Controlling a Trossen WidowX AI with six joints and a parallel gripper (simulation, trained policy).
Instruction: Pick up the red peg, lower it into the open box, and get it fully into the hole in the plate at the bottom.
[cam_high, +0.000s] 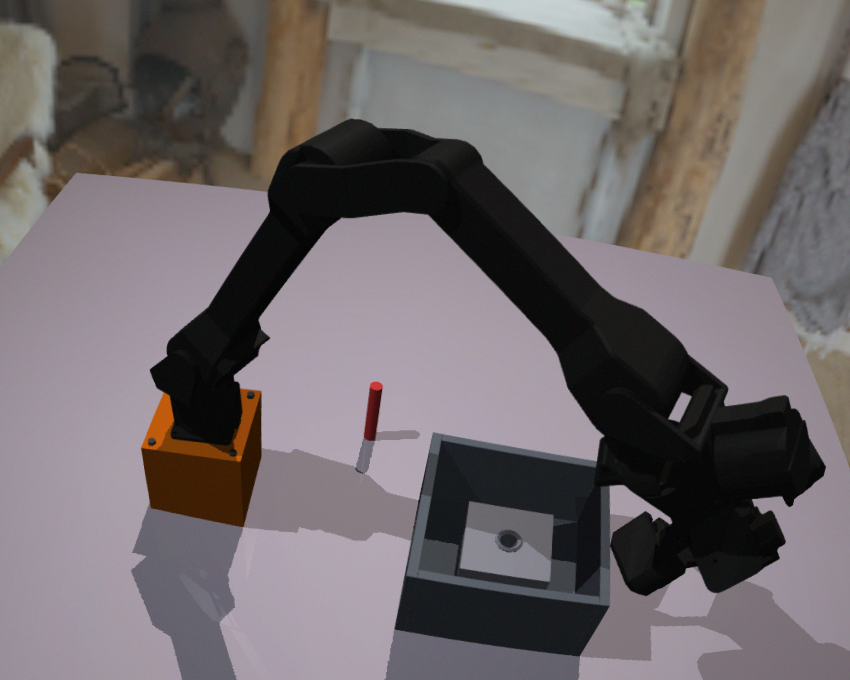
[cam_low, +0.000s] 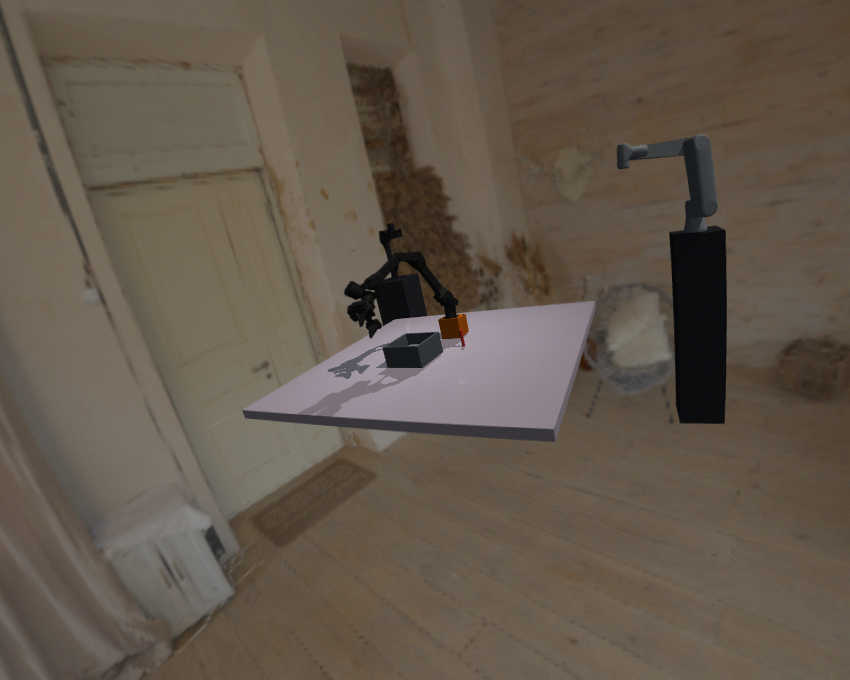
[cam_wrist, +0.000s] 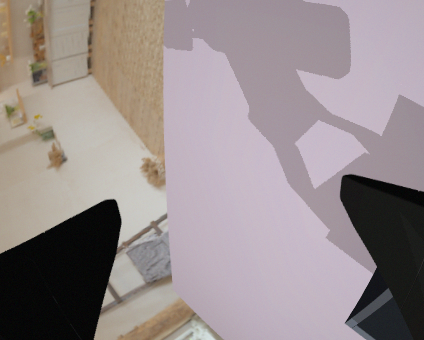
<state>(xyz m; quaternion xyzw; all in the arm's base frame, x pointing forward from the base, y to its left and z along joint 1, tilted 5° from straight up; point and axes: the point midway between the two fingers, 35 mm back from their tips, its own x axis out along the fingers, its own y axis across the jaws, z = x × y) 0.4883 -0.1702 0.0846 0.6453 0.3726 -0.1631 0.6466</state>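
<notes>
Right now the red peg is 34 cm behind my gripper tip, 27 cm to the left of it and 16 cm below it. Round my gripper tip: light plate (19 cm behind, 9 cm to the left, 16 cm below); then dark grey box (19 cm behind, 9 cm to the left, 18 cm below).
</notes>
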